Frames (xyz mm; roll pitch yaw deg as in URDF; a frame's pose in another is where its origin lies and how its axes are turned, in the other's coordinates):
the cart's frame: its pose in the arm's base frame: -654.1 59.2 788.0 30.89 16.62 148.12
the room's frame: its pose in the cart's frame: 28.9 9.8 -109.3 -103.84 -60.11 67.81
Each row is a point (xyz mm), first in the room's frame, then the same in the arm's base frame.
Working: the room's frame: its pose in the arm's base frame: -690.1 5.6 694.7 -27.38 -62.39 142.04

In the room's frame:
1: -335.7 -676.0 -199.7
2: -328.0 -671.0 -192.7
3: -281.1 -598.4 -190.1
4: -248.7 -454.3 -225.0
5: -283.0 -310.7 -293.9
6: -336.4 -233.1 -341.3
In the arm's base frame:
1: -48.4 382.8 459.1
2: -53.2 376.8 467.8
3: -132.4 355.3 494.9
4: -281.1 329.4 478.5
5: -416.3 313.4 389.2
6: -480.1 303.4 305.8

